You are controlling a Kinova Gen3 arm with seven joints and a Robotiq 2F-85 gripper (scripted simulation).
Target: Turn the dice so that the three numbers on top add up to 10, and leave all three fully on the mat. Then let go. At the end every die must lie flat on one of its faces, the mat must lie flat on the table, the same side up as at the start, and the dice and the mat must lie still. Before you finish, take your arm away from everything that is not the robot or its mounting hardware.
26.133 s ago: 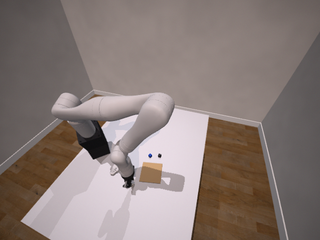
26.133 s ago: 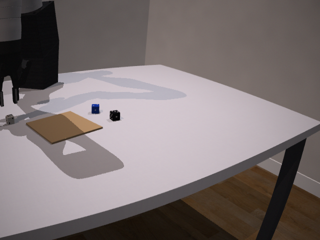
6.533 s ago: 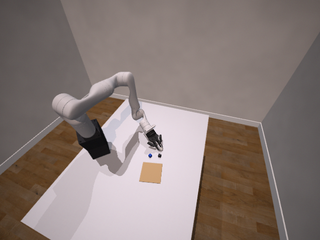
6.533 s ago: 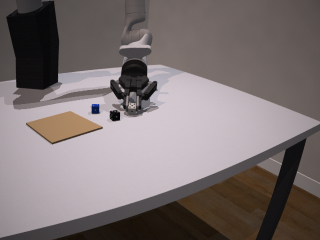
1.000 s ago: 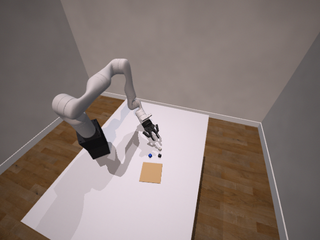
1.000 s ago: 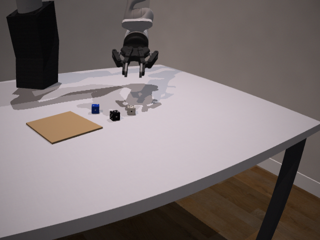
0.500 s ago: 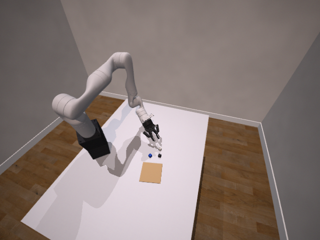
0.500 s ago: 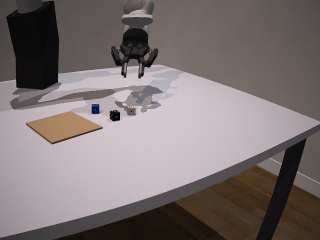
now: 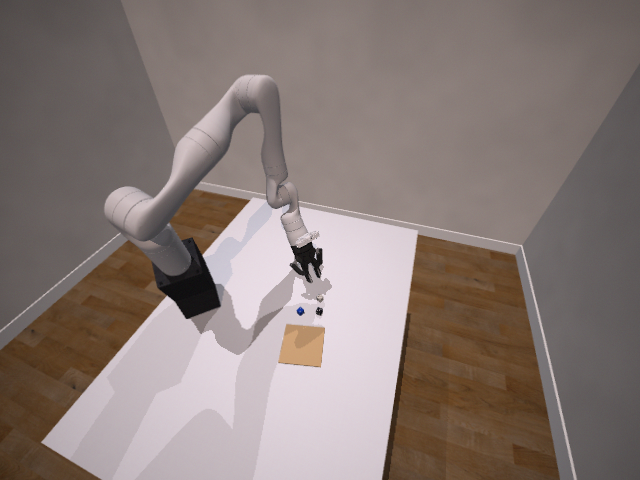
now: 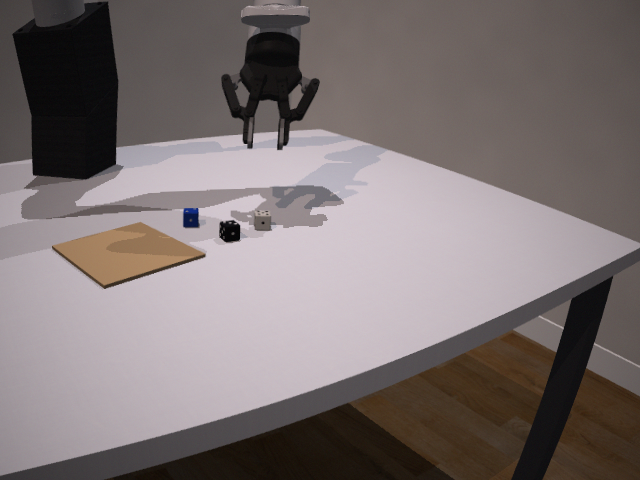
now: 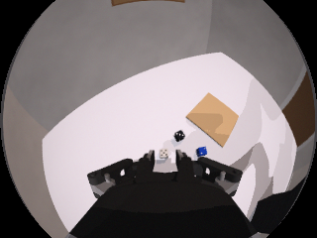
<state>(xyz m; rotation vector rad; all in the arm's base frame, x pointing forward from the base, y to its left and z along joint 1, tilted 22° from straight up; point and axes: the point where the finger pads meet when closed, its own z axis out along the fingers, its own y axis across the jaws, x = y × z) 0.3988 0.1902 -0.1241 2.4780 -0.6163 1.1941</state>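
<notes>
Now: the white die 30 mm ahead of my hand, 20 mm to the right of it and 110 mm below it. Round my hand: blue die: 20 mm behind, 100 mm to the right, 110 mm below; tan mat: 30 mm ahead, 210 mm to the right, 110 mm below; black die: 50 mm ahead, 70 mm to the right, 110 mm below.
</notes>
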